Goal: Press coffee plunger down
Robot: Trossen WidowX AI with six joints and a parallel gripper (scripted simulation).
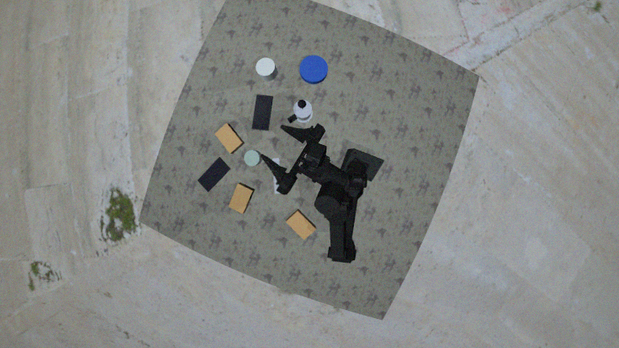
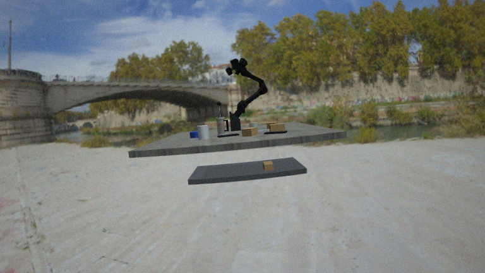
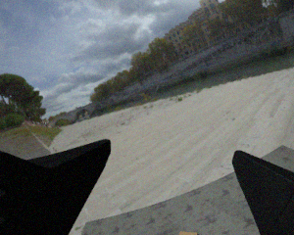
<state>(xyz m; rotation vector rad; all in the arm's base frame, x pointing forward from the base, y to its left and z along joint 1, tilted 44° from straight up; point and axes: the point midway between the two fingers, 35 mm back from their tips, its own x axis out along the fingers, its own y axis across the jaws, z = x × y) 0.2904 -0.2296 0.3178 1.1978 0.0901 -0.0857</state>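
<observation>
Right now the coffee press is 1 cm ahead of my gripper tip, 14 cm to the right of it and 42 cm below it. From my gripper tip the other things lie so: pale green disc: 10 cm ahead, 11 cm to the left, 51 cm below; then white cylinder: 22 cm ahead, 25 cm to the right, 50 cm below; then blue disc: 5 cm ahead, 34 cm to the right, 53 cm below.
</observation>
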